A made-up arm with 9 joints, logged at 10 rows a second.
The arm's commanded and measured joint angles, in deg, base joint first. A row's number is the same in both.
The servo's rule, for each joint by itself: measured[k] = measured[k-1] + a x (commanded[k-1-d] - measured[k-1]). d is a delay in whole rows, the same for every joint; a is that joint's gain. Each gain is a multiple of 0.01, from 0.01 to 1. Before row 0 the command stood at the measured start. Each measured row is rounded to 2 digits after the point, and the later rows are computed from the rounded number. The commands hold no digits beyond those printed.
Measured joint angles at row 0:
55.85 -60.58 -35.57 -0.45 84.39 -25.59 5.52 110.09 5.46
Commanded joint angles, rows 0 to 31:
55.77 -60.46 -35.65 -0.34 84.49 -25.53 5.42 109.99 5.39
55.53 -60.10 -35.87 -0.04 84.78 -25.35 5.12 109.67 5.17
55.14 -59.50 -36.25 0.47 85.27 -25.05 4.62 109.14 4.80
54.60 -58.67 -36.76 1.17 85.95 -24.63 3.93 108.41 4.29
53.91 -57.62 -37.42 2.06 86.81 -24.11 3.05 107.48 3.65
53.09 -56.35 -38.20 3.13 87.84 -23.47 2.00 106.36 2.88
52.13 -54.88 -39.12 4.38 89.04 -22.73 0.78 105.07 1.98
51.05 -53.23 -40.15 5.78 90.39 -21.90 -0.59 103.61 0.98
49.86 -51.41 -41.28 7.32 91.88 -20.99 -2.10 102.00 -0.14
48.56 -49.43 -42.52 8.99 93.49 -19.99 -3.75 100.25 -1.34
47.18 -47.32 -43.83 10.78 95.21 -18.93 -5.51 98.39 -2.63
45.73 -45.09 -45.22 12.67 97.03 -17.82 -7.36 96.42 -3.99
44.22 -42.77 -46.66 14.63 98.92 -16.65 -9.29 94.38 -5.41
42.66 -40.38 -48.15 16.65 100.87 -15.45 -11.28 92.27 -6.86
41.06 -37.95 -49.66 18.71 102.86 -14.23 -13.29 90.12 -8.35
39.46 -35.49 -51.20 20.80 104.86 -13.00 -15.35 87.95 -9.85
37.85 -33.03 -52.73 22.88 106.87 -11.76 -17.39 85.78 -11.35
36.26 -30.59 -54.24 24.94 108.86 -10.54 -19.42 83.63 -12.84
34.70 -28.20 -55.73 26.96 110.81 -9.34 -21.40 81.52 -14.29
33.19 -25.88 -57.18 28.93 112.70 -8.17 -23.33 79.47 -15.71
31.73 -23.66 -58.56 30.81 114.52 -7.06 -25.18 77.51 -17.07
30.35 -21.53 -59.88 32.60 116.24 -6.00 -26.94 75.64 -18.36
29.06 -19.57 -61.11 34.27 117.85 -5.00 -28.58 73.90 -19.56
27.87 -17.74 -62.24 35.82 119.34 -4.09 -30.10 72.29 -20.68
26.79 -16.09 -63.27 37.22 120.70 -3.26 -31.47 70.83 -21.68
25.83 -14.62 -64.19 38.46 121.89 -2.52 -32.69 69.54 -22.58
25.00 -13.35 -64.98 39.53 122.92 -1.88 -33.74 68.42 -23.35
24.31 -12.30 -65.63 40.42 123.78 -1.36 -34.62 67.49 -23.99
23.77 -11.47 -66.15 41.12 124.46 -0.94 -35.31 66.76 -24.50
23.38 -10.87 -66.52 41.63 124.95 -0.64 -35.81 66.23 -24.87
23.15 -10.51 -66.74 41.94 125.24 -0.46 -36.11 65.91 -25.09
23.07 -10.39 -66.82 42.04 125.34 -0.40 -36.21 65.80 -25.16
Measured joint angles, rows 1 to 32:
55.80 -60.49 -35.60 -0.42 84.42 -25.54 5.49 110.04 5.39
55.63 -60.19 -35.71 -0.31 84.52 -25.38 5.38 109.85 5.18
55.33 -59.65 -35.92 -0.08 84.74 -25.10 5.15 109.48 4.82
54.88 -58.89 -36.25 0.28 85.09 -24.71 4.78 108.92 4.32
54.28 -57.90 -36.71 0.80 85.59 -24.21 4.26 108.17 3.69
53.54 -56.69 -37.29 1.48 86.24 -23.59 3.58 107.23 2.93
52.67 -55.28 -38.00 2.32 87.05 -22.87 2.74 106.11 2.04
51.67 -53.68 -38.84 3.32 88.02 -22.06 1.74 104.81 1.04
50.55 -51.91 -39.79 4.48 89.14 -21.16 0.59 103.35 -0.07
49.32 -49.98 -40.85 5.79 90.40 -20.18 -0.71 101.74 -1.26
47.99 -47.91 -42.01 7.24 91.79 -19.13 -2.15 100.00 -2.55
46.59 -45.71 -43.26 8.81 93.31 -18.03 -3.71 98.14 -3.90
45.12 -43.42 -44.59 10.50 94.94 -16.87 -5.38 96.18 -5.32
43.59 -41.05 -45.98 12.28 96.66 -15.68 -7.15 94.15 -6.77
42.02 -38.63 -47.42 14.14 98.46 -14.46 -8.99 92.05 -8.26
40.43 -36.18 -48.89 16.07 100.32 -13.23 -10.90 89.92 -9.75
38.83 -33.72 -50.39 18.04 102.22 -12.00 -12.85 87.77 -11.25
37.24 -31.28 -51.89 20.04 104.15 -10.77 -14.82 85.62 -12.74
35.67 -28.88 -53.39 22.05 106.08 -9.57 -16.79 83.49 -14.20
34.13 -26.54 -54.87 24.05 108.00 -8.39 -18.75 81.40 -15.62
32.64 -24.29 -56.31 26.01 109.89 -7.27 -20.68 79.38 -16.98
31.22 -22.14 -57.70 27.92 111.73 -6.20 -22.56 77.44 -18.28
29.88 -20.14 -59.03 29.76 113.50 -5.19 -24.37 75.60 -19.48
28.63 -18.27 -60.28 31.52 115.19 -4.27 -26.09 73.88 -20.61
27.49 -16.57 -61.45 33.17 116.79 -3.42 -27.70 72.29 -21.62
26.46 -15.05 -62.52 34.70 118.27 -2.66 -29.20 70.86 -22.52
25.55 -13.72 -63.48 36.10 119.62 -2.00 -30.56 69.59 -23.30
24.78 -12.61 -64.32 37.35 120.83 -1.46 -31.78 68.50 -23.95
24.15 -11.72 -65.03 38.44 121.88 -1.02 -32.84 67.60 -24.47
23.67 -11.06 -65.61 39.37 122.77 -0.70 -33.73 66.89 -24.85
23.35 -10.63 -66.05 40.12 123.49 -0.50 -34.44 66.38 -25.08
23.18 -10.44 -66.35 40.68 124.03 -0.42 -34.97 66.08 -25.16
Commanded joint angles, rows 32 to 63:
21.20 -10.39 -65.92 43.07 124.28 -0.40 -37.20 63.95 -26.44
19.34 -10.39 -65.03 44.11 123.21 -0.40 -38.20 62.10 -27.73
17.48 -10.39 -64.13 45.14 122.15 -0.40 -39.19 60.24 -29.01
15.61 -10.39 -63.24 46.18 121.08 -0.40 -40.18 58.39 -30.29
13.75 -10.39 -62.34 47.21 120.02 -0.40 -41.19 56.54 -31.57
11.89 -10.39 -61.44 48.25 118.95 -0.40 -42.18 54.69 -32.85
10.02 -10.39 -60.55 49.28 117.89 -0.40 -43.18 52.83 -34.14
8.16 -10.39 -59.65 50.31 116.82 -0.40 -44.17 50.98 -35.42
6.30 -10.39 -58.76 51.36 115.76 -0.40 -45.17 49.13 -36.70
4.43 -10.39 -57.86 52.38 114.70 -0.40 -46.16 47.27 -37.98
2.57 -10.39 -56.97 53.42 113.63 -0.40 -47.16 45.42 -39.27
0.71 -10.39 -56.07 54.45 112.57 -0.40 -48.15 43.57 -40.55
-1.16 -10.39 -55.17 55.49 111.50 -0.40 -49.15 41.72 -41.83
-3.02 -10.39 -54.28 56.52 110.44 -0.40 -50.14 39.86 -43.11
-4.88 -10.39 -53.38 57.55 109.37 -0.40 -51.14 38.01 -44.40
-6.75 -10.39 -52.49 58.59 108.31 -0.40 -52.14 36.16 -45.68
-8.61 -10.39 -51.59 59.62 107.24 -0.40 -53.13 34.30 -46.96
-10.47 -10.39 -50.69 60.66 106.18 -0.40 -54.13 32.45 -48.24
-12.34 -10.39 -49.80 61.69 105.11 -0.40 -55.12 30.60 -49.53
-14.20 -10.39 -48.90 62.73 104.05 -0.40 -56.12 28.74 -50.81
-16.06 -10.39 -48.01 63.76 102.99 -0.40 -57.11 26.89 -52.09
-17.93 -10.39 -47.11 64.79 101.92 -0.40 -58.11 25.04 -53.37
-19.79 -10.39 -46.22 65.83 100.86 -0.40 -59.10 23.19 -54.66
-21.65 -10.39 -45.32 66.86 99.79 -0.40 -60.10 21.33 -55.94
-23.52 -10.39 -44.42 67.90 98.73 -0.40 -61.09 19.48 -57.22
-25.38 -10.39 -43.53 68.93 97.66 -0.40 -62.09 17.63 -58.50
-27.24 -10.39 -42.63 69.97 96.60 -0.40 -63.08 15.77 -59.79
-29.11 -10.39 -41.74 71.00 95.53 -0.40 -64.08 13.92 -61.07
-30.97 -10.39 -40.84 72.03 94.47 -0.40 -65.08 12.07 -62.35
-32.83 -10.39 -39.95 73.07 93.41 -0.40 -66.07 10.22 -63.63
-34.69 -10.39 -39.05 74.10 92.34 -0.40 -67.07 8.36 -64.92
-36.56 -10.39 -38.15 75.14 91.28 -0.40 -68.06 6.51 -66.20
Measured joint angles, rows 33 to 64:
21.95 -10.40 -66.18 41.37 124.10 -0.40 -35.64 64.97 -26.36
20.33 -10.39 -65.73 42.16 123.84 -0.40 -36.41 63.48 -27.65
18.56 -10.39 -65.11 43.02 123.35 -0.40 -37.24 61.80 -28.93
16.73 -10.39 -64.38 43.94 122.69 -0.40 -38.12 60.03 -30.21
14.88 -10.39 -63.58 44.89 121.92 -0.40 -39.04 58.22 -31.49
13.03 -10.39 -62.75 45.86 121.06 -0.40 -39.98 56.38 -32.77
11.16 -10.39 -61.89 46.85 120.14 -0.40 -40.94 54.53 -34.06
9.30 -10.39 -61.02 47.85 119.18 -0.40 -41.91 52.68 -35.34
7.44 -10.39 -60.14 48.87 118.19 -0.40 -42.89 50.83 -36.62
5.57 -10.39 -59.25 49.89 117.18 -0.40 -43.87 48.98 -37.90
3.71 -10.39 -58.36 50.91 116.15 -0.40 -44.86 47.13 -39.19
1.85 -10.39 -57.47 51.94 115.11 -0.40 -45.85 45.28 -40.47
-0.02 -10.39 -56.57 52.97 114.06 -0.40 -46.84 43.43 -41.75
-1.88 -10.39 -55.68 54.00 113.01 -0.40 -47.83 41.57 -43.03
-3.74 -10.39 -54.78 55.03 111.95 -0.40 -48.82 39.72 -44.32
-5.61 -10.39 -53.89 56.06 110.89 -0.40 -49.82 37.87 -45.60
-7.47 -10.39 -52.99 57.09 109.83 -0.40 -50.81 36.01 -46.88
-9.33 -10.39 -52.09 58.13 108.77 -0.40 -51.81 34.16 -48.16
-11.20 -10.39 -51.20 59.16 107.71 -0.40 -52.80 32.31 -49.45
-13.06 -10.39 -50.30 60.20 106.65 -0.40 -53.80 30.45 -50.73
-14.92 -10.39 -49.41 61.23 105.59 -0.40 -54.79 28.60 -52.01
-16.79 -10.39 -48.51 62.26 104.53 -0.40 -55.79 26.75 -53.29
-18.65 -10.39 -47.62 63.30 103.47 -0.40 -56.78 24.90 -54.58
-20.51 -10.39 -46.72 64.33 102.40 -0.40 -57.78 23.04 -55.86
-22.38 -10.39 -45.82 65.37 101.34 -0.40 -58.77 21.19 -57.14
-24.24 -10.39 -44.93 66.40 100.27 -0.40 -59.77 19.34 -58.42
-26.10 -10.39 -44.03 67.44 99.21 -0.40 -60.76 17.48 -59.71
-27.97 -10.39 -43.14 68.47 98.14 -0.40 -61.76 15.63 -60.99
-29.83 -10.39 -42.24 69.50 97.08 -0.40 -62.76 13.78 -62.27
-31.69 -10.39 -41.35 70.54 96.02 -0.40 -63.75 11.93 -63.55
-33.55 -10.39 -40.45 71.57 94.95 -0.40 -64.75 10.07 -64.84
-35.42 -10.39 -39.55 72.61 93.89 -0.40 -65.74 8.22 -66.12

